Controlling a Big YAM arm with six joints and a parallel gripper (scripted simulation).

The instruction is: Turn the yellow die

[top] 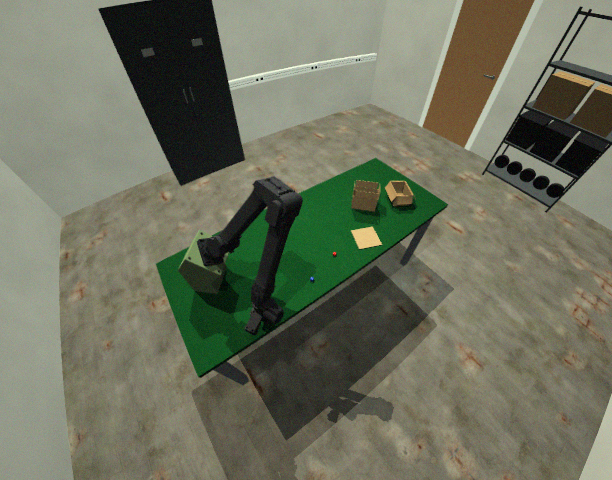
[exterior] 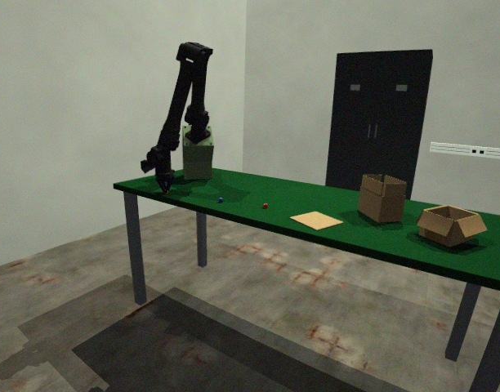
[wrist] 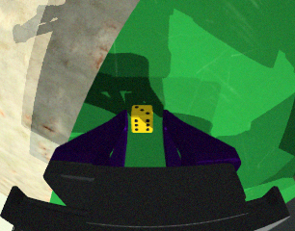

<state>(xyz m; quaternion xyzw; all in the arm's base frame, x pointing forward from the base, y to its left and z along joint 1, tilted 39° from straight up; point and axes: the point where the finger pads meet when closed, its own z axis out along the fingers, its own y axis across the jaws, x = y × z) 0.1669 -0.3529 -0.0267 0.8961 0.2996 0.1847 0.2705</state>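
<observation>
My hand is right at the yellow die. Also, from my hand: tan mat 710 mm ahead, 50 mm to the left, 10 mm below; then red die 490 mm ahead, 80 mm to the left; then blue die 290 mm ahead, 30 mm to the left.
</observation>
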